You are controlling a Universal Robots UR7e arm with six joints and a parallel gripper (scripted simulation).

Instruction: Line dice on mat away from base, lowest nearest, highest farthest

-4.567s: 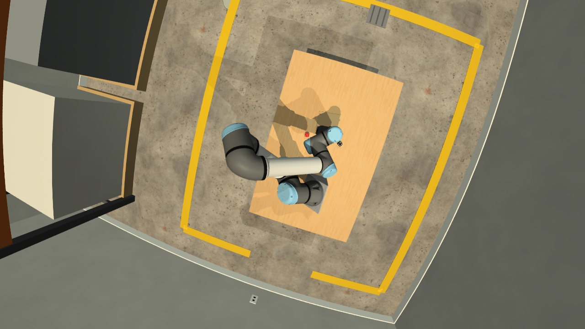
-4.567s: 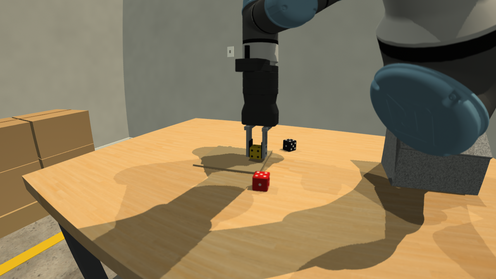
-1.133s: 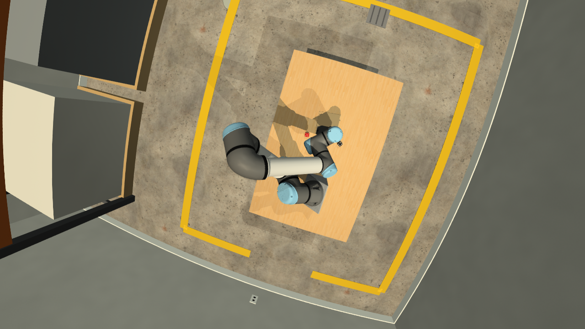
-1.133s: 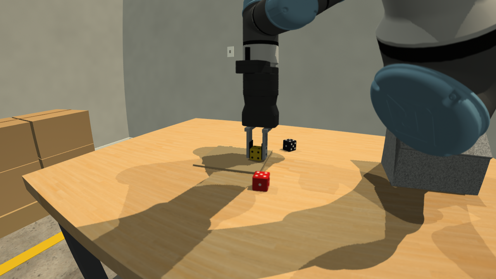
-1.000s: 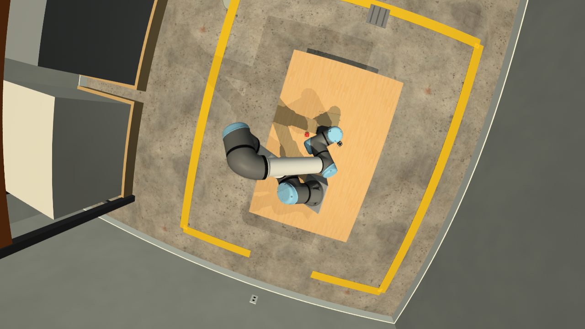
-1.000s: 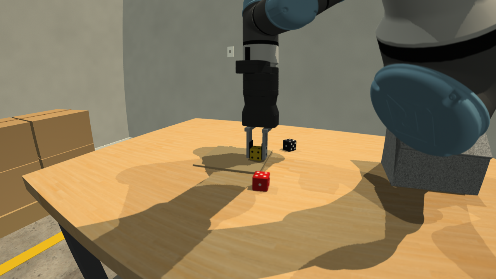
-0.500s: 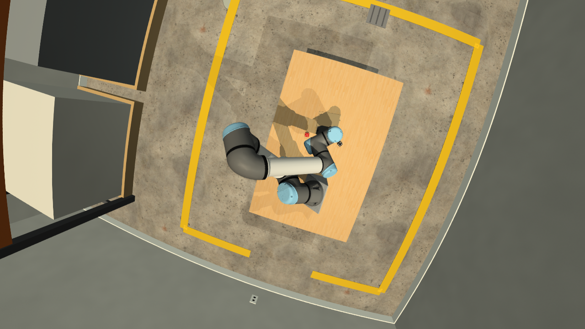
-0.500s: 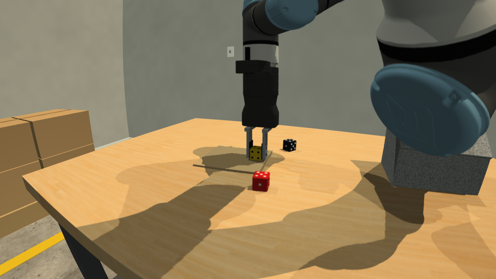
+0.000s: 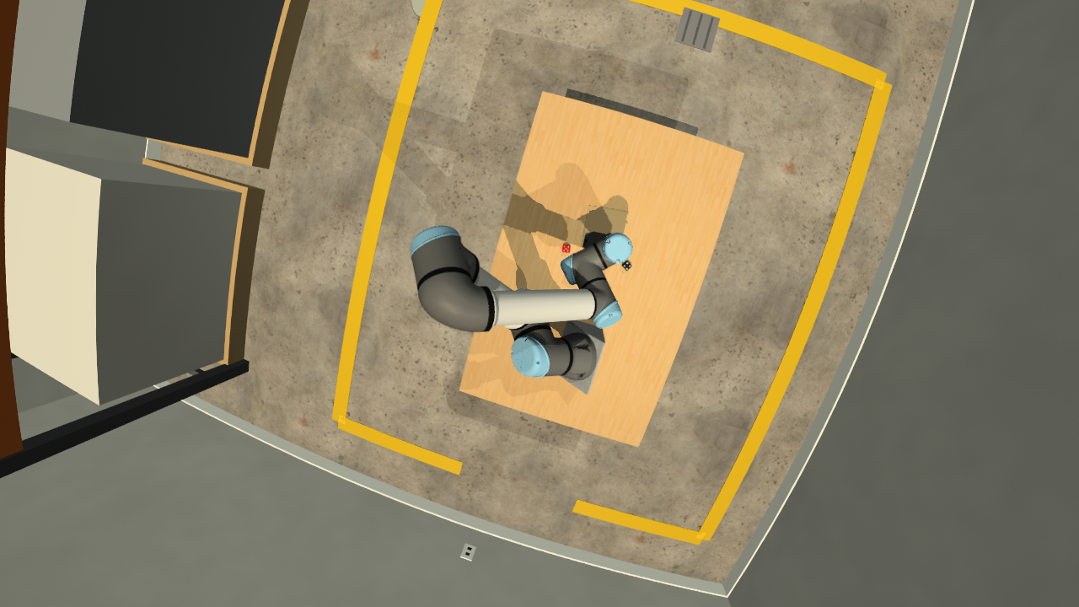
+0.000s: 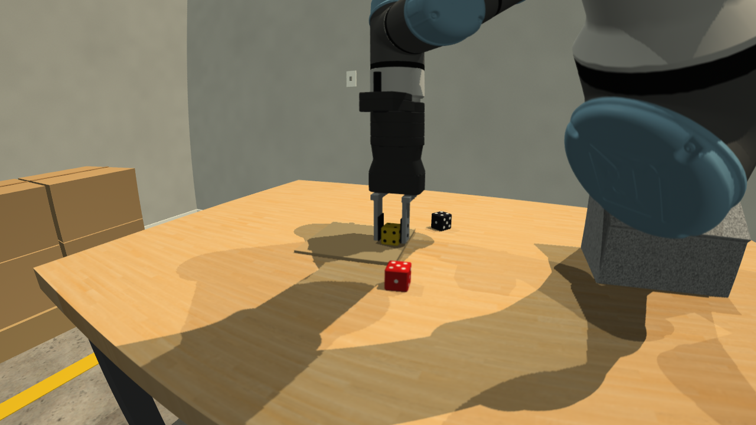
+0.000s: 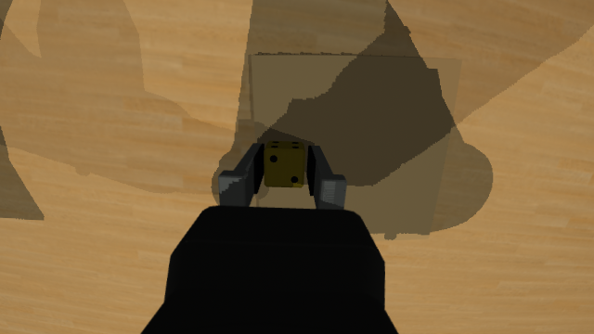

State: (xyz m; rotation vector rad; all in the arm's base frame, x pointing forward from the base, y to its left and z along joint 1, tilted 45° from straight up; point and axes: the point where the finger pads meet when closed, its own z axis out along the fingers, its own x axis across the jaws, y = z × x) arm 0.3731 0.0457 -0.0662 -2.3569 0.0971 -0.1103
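Right now the yellow die is 1 cm below my hand. Round my hand: tan mat 5 cm ahead, 2 cm below; then red die 4 cm behind, 12 cm to the left, 1 cm below; then black die 6 cm behind, 9 cm to the right, 1 cm below.
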